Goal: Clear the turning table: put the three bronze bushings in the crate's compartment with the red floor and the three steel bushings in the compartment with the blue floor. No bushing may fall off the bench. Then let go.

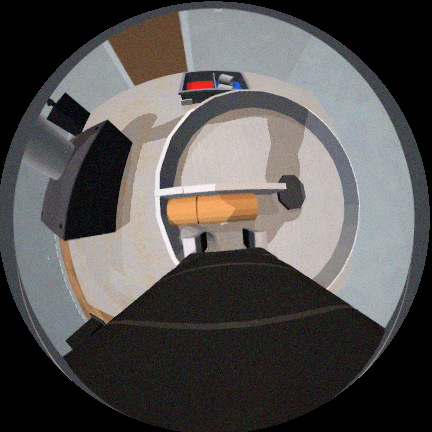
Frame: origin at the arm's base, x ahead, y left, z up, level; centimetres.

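Where they show: gripper, fingertip midpoint: [224,237]; arm's base, origin of the base link: [63,161].
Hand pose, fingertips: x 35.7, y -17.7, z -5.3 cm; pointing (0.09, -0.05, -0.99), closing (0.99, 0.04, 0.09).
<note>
Things, the pixels of their top centre, and the offset from my fingertips. "pt": a spot on its surface instead.
- turning table, middle of its top: [292,191] dy +6.6, dx +12.6, dz -1.2 cm
- steel bushing, middle of its top: [194,244] dy +0.0, dx -3.8, dz +3.1 cm
- crate, middle of its top: [214,77] dy +41.2, dx +0.9, dz -2.3 cm
- straight bar, surface spot: [235,188] pt dy +6.1, dx +1.3, dz +2.8 cm
- dark octagonal post, surface spot: [291,192] pt dy +6.4, dx +12.3, dz -1.3 cm
Bronze bushings [182,210] [220,209] lie end to end on their sides along the straight bar on the turning table [230,145]; I cannot tell whether they are two or three. A steel bushing [189,232] is partly hidden behind the left finger, close to the table's wall. My gripper [224,237] is open and empty, its fingertips just on the near side of the bronze bushings. The crate [187,93] stands at the far side. Its red-floored compartment [200,85] shows no bushing. Two steel bushings [226,78] [224,87] lie in its blue-floored compartment [237,86].
A raised round wall [351,205] surrounds the turning table. The straight bar [235,188] runs from the wall at the left to near a dark octagonal post [291,192]. A large black box-shaped body [100,185] with a grey cylinder [47,147] stands at the left. The wooden bench edge [75,275] is at lower left.
</note>
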